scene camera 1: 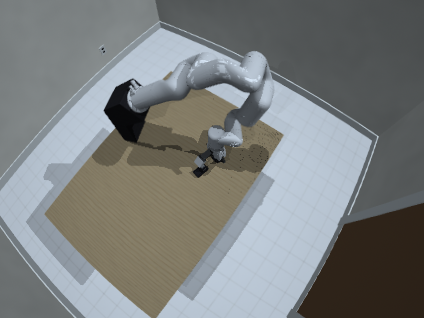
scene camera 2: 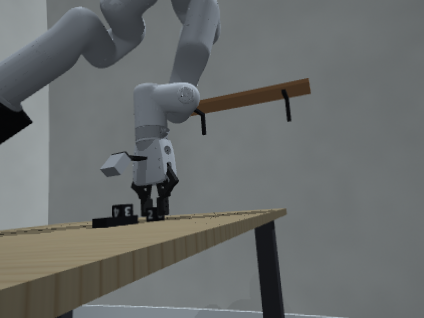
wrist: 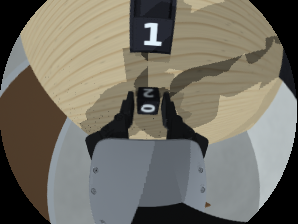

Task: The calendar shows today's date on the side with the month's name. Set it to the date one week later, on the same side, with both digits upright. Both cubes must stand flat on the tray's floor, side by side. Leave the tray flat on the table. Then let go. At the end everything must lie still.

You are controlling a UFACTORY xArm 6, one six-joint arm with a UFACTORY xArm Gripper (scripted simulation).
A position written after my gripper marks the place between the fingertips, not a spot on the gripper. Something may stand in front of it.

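My own gripper (scene camera 2: 155, 215) is there for me to see, and the wrist view shows the gripper (wrist: 148, 98) too. I also see a black cube (wrist: 149, 34).
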